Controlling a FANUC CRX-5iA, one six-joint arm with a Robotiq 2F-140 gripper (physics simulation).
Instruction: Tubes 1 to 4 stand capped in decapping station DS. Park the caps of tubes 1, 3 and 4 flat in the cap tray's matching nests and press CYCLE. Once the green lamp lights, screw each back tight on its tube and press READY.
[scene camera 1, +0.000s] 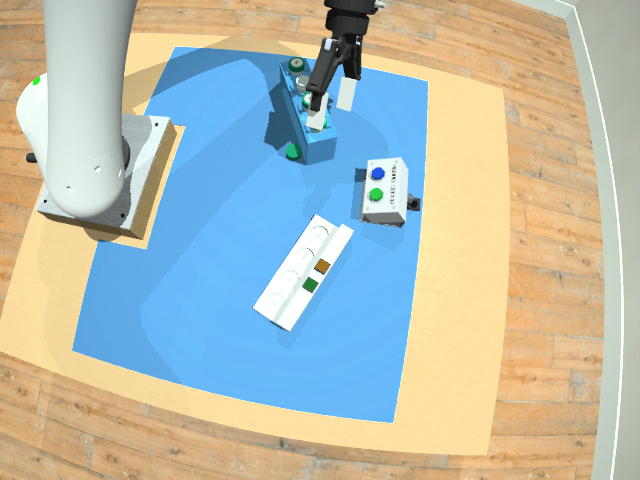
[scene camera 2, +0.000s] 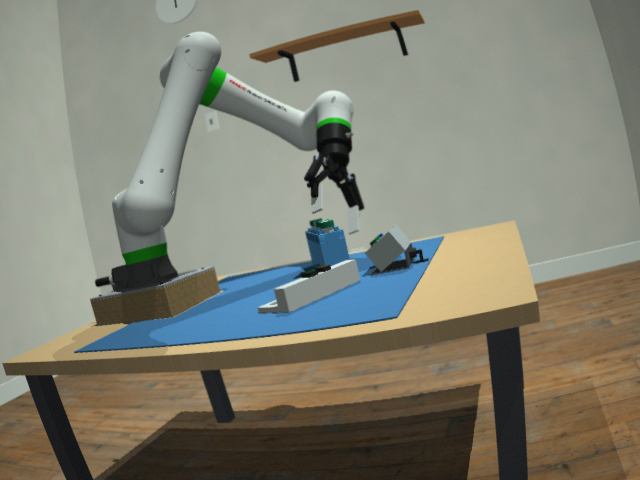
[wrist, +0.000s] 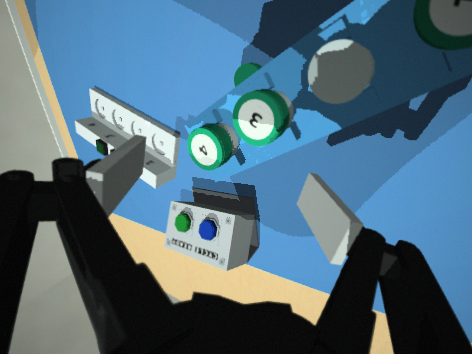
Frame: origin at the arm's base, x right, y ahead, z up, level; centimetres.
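Seen in the pictures: gripper, fingertip midpoint: (scene camera 1: 329, 117) (scene camera 2: 336, 222) (wrist: 227, 172); arm's base, origin of the base link: (scene camera 2: 152, 282).
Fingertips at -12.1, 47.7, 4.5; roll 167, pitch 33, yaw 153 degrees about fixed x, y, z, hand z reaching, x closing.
Offsets run from my fingertips to a thing's top centre, as dx, dy, dz. Level surfaces: height alone.
Blue station DS @[-5.9, -5.2, -1.1] (scene camera 1: 321, 149) (scene camera 2: 330, 249) holds the tubes in a row. Green-rimmed caps 1 @[-13.0, -8.3, +0.8] (scene camera 1: 296, 64) (wrist: 450, 20), 3 (scene camera 1: 307, 99) (wrist: 261, 118) and 4 @[+1.3, -2.1, +0.8] (scene camera 1: 324, 121) (wrist: 210, 146) sit on their tubes. White-topped tube 2 (scene camera 1: 301, 83) (wrist: 341, 71) shows no green cap. My gripper (scene camera 1: 330, 107) (scene camera 2: 335, 212) (wrist: 227, 172) is open and empty above the station's tube 4 end. White cap tray @[+28.0, -1.3, -6.0] (scene camera 1: 290, 317) (scene camera 2: 320, 289) has four bare nests. Its amber @[+27.4, +2.0, -6.0] (scene camera 1: 322, 266) and green @[+31.0, +0.3, -6.0] (scene camera 1: 310, 284) squares look dark. The button box @[+10.7, +12.9, -3.0] (scene camera 1: 385, 207) (scene camera 2: 385, 254) carries blue @[+8.4, +10.7, -3.9] (scene camera 1: 377, 173) (wrist: 208, 229) and green @[+12.9, +10.6, -3.9] (scene camera 1: 376, 194) (wrist: 183, 221) buttons.
A plain green disc @[+2.9, -6.6, -10.0] (scene camera 1: 293, 151) (wrist: 247, 74) lies on the blue mat @[dz -11.4] (scene camera 1: 232, 335) beside the station's tube 4 end. The button box is tilted on a black stand near the mat's right edge. The arm's base (scene camera 2: 191, 294) stands at the left.
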